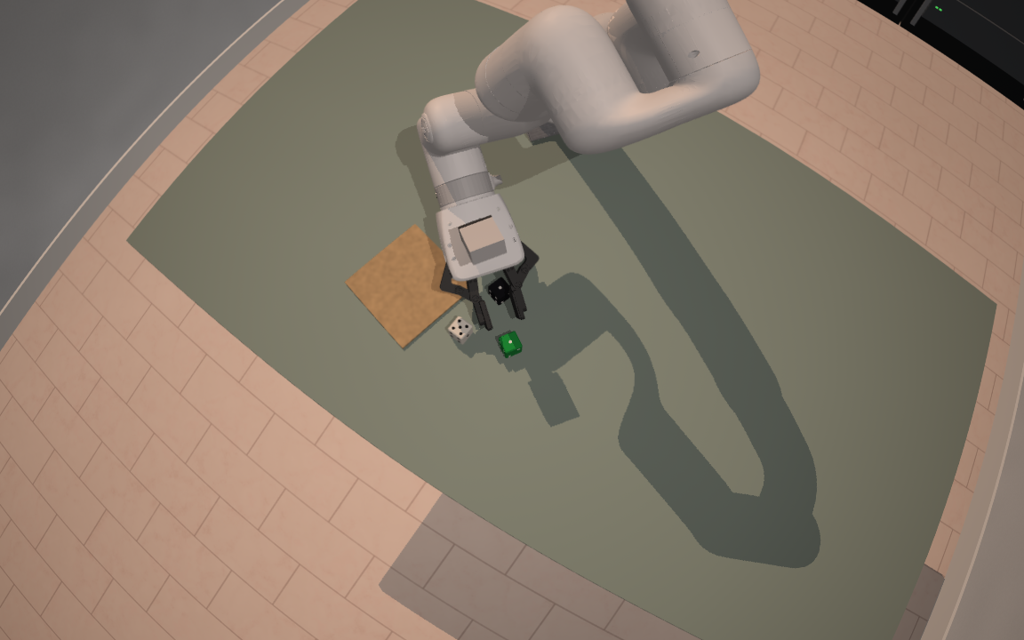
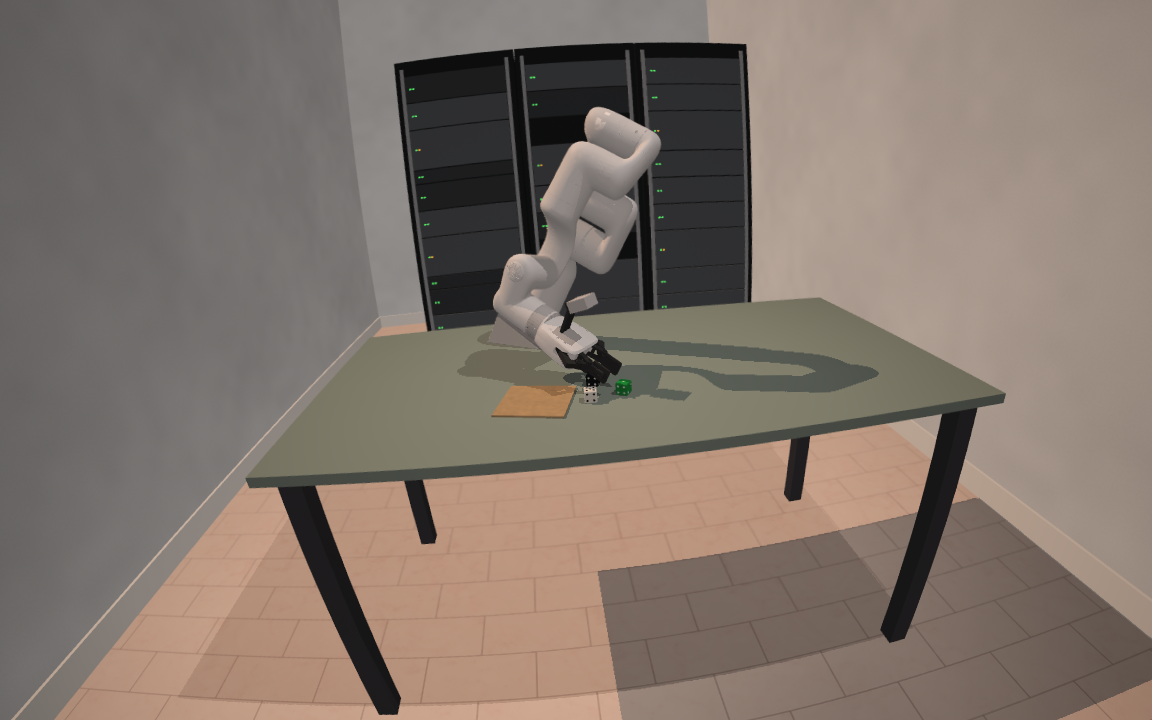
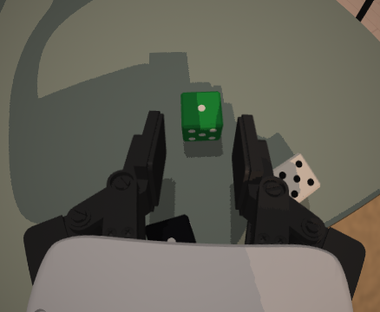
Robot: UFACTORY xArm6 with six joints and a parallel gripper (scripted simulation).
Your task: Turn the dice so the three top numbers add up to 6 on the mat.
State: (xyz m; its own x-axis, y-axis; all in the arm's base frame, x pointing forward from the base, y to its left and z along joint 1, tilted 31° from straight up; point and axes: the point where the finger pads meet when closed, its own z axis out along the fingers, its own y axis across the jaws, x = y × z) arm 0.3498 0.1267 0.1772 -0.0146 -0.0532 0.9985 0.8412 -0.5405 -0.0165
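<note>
Right now the green die is 20 mm ahead of my hand, 30 mm to the left of it and 30 mm below it. Round my hand: white die 50 mm ahead, 30 mm to the right, 30 mm below; then black die 30 mm behind, 30 mm to the right, 30 mm below; then brown mat 40 mm ahead, 140 mm to the right, 40 mm below.
</note>
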